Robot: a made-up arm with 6 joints. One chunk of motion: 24 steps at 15 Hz.
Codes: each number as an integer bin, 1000 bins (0 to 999) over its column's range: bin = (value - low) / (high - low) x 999, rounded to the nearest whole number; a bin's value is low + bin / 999 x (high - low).
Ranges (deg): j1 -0.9..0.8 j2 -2..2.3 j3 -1.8..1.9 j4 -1.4..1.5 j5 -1.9..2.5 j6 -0.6..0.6
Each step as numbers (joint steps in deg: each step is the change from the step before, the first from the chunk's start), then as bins.
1 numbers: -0.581 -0.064 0.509 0.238 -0.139 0.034
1 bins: 187 450 623 564 400 528
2 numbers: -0.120 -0.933 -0.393 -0.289 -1.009 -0.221
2 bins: 458 248 380 383 202 316
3 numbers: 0.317 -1.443 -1.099 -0.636 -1.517 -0.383
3 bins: 715 129 189 263 87 181
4 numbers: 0.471 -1.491 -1.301 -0.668 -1.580 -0.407
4 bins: 806 118 135 252 73 161
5 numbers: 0.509 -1.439 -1.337 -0.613 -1.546 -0.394
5 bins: 828 130 125 271 80 171
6 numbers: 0.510 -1.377 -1.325 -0.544 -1.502 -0.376
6 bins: 829 145 128 295 90 186
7 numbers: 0.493 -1.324 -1.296 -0.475 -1.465 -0.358
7 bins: 819 157 136 319 99 201
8 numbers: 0.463 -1.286 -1.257 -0.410 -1.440 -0.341
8 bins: 801 166 147 341 104 216
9 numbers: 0.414 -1.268 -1.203 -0.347 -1.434 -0.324
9 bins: 772 170 161 363 106 230
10 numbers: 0.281 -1.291 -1.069 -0.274 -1.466 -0.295
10 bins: 694 165 197 388 99 254
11 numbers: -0.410 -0.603 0.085 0.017 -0.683 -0.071
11 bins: 288 325 509 488 276 440
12 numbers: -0.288 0.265 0.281 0.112 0.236 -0.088
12 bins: 360 526 562 521 485 426
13 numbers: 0.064 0.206 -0.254 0.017 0.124 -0.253
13 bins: 566 513 417 488 460 289
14 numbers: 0.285 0.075 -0.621 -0.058 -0.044 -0.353
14 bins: 696 482 318 462 421 206
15 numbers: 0.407 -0.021 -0.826 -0.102 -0.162 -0.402
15 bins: 768 460 263 447 395 165
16 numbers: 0.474 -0.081 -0.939 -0.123 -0.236 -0.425
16 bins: 807 446 232 440 378 146
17 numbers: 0.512 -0.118 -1.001 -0.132 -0.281 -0.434
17 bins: 830 437 216 437 368 138
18 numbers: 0.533 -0.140 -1.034 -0.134 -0.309 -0.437
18 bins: 842 432 207 436 361 136
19 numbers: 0.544 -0.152 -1.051 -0.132 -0.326 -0.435
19 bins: 849 429 202 437 357 137
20 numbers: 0.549 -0.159 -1.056 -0.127 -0.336 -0.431
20 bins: 852 428 201 439 355 141
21 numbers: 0.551 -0.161 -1.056 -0.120 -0.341 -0.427
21 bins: 853 427 201 441 354 144
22 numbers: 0.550 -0.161 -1.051 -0.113 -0.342 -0.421
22 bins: 852 427 202 443 354 149
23 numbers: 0.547 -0.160 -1.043 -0.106 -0.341 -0.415
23 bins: 850 427 204 446 354 154
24 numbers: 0.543 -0.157 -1.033 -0.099 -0.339 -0.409
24 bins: 848 428 207 448 354 159
